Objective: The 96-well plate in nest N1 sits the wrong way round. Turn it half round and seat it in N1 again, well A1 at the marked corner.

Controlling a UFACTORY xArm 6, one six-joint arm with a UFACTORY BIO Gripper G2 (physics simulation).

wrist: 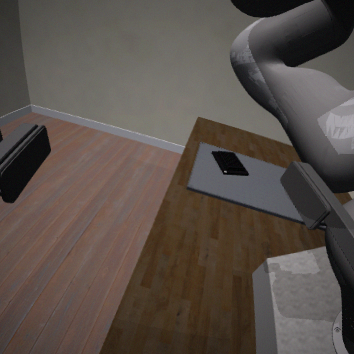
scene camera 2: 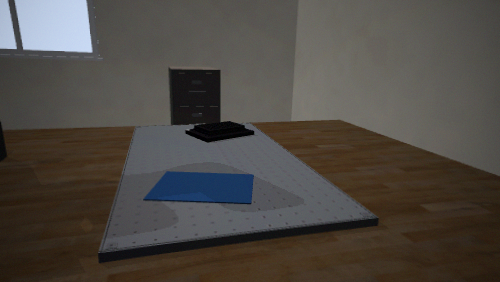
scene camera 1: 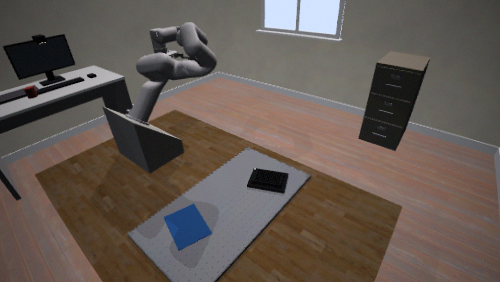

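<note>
The dark 96-well plate (scene camera 1: 270,176) (scene camera 2: 223,126) (wrist: 232,162) sits flat on the black nest (scene camera 1: 266,188) (scene camera 2: 206,137) near the far end of the grey perforated board. A small pale mark shows at one corner of the nest; the well labels are too small to read, so I cannot tell where A1 lies. My gripper (scene camera 1: 176,54) (wrist: 165,179) is open and empty, high above the robot's base and far from the plate. Its two fingers stand wide apart in the wrist view. It does not show in scene camera 2.
A blue flat square (scene camera 1: 188,227) (scene camera 2: 202,188) lies on the near part of the perforated board (scene camera 1: 235,220) (scene camera 2: 320,212) (wrist: 210,182). The arm stands on a slanted grey base (scene camera 1: 135,142) (wrist: 300,295). A desk (scene camera 1: 95,75) with a monitor is at left; a filing cabinet (scene camera 1: 392,102) (scene camera 2: 195,95) stands beyond.
</note>
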